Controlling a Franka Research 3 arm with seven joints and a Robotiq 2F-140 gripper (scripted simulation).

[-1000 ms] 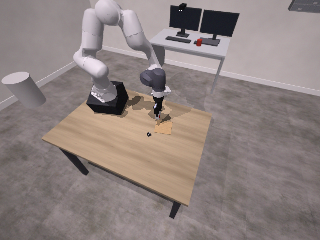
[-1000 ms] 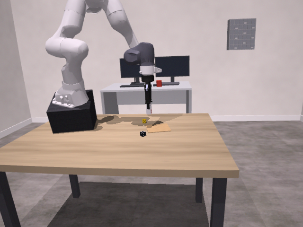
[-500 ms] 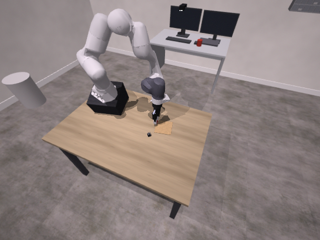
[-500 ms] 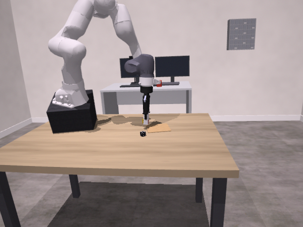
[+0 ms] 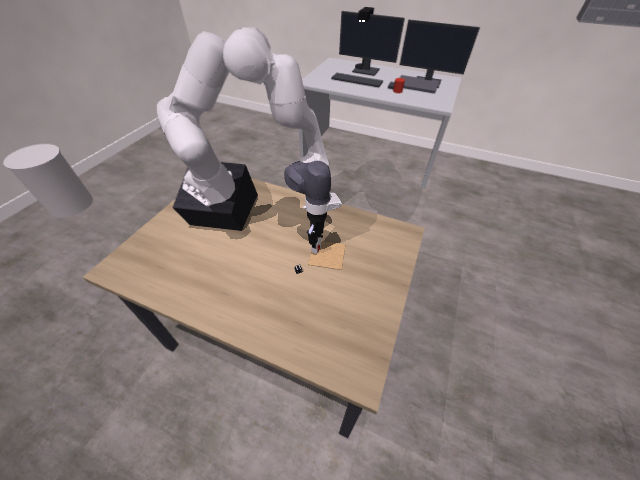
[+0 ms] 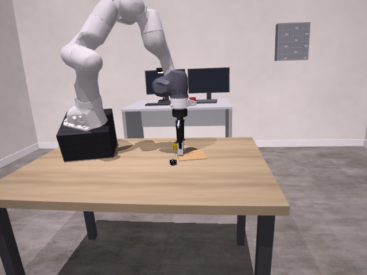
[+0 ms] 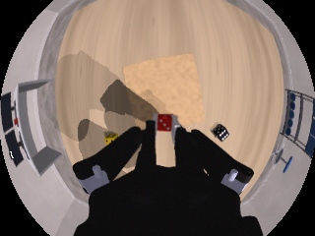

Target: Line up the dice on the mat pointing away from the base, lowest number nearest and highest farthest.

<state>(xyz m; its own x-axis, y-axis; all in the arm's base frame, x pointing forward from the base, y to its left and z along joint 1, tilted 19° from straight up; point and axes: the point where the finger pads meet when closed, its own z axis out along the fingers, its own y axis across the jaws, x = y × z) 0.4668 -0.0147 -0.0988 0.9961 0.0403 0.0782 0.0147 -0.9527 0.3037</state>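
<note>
Now: hand 2 cm above the red die. Round my hand: yellow die (11 cm to the left, 5 cm behind, 3 cm below); black die (13 cm to the right, 3 cm below, 2 cm behind); tan mat (5 cm ahead, 4 cm below).
</note>
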